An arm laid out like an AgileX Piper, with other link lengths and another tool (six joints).
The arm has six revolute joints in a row. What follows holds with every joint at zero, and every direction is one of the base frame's.
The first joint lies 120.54 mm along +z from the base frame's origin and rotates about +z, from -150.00 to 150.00 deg.
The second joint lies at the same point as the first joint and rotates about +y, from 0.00 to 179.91 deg.
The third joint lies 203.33 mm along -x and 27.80 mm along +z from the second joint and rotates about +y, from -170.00 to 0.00 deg.
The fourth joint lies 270.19 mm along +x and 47.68 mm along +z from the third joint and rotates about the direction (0.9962, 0, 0.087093), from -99.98 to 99.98 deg.
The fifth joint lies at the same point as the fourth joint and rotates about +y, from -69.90 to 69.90 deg.
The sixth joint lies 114.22 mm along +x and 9.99 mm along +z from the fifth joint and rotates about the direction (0.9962, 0, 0.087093), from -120.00 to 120.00 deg.
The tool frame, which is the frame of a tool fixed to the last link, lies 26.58 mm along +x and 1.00 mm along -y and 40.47 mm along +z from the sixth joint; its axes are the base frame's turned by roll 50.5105, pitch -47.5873 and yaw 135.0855 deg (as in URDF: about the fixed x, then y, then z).
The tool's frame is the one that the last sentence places.
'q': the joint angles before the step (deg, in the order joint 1, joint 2, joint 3, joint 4, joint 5, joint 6). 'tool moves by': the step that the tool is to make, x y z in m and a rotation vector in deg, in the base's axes. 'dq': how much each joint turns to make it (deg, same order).
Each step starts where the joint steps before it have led.
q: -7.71 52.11 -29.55 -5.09 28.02 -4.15
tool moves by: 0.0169 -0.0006 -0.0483 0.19 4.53 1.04
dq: 0.00 13.06 -0.43 -0.80 -8.15 -0.01
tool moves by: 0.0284 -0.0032 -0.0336 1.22 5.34 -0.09
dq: 0.01 15.52 -8.03 0.44 -2.04 0.02
